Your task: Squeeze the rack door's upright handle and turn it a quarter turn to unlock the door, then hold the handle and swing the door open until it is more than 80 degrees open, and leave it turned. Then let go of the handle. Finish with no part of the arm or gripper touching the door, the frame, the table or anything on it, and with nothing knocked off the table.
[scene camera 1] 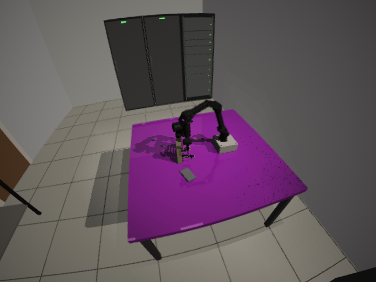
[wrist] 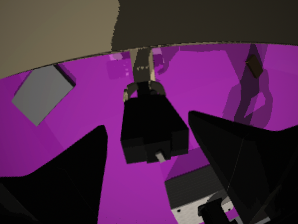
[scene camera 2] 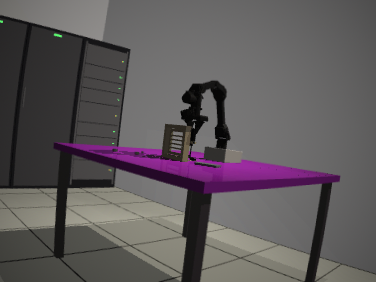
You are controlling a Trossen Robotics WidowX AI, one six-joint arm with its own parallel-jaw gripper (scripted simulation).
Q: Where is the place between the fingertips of my gripper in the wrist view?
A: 147, 123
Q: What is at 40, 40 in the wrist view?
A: A tan rack.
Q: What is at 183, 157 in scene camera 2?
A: A tan rack.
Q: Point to a flat grey slab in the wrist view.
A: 45, 87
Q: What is my gripper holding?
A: Nothing.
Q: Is my gripper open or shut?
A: Open.
